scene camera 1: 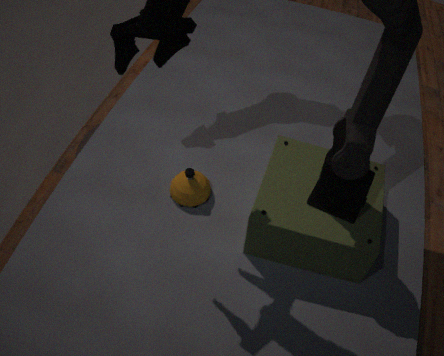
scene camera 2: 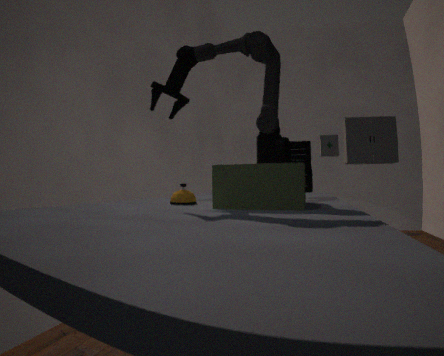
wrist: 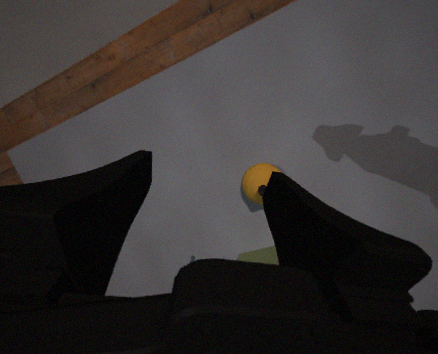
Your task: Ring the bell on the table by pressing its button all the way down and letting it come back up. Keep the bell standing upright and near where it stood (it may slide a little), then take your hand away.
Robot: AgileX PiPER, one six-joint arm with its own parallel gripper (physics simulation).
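Observation:
A yellow dome bell [scene camera 1: 190,190] [scene camera 2: 183,196] [wrist: 255,181] stands upright on the table. Its small black button [scene camera 1: 189,172] [scene camera 2: 183,185] [wrist: 262,190] is on top, up on its stem. My gripper [scene camera 1: 140,70] [scene camera 2: 161,114] [wrist: 211,176] is open and empty, high above the table and tilted downward. In the second scene view it hangs above the bell and a little to the left. In the wrist view the right finger covers part of the bell, and the bell lies beyond that fingertip. Nothing touches the bell.
A green block [scene camera 1: 300,190] [scene camera 2: 258,186] [wrist: 260,255] carries the arm's base, to the right of the bell in both scene views. The grey table [scene camera 1: 125,240] [scene camera 2: 225,280] [wrist: 200,110] bears shadows of the arm. Wooden floor shows past its edge.

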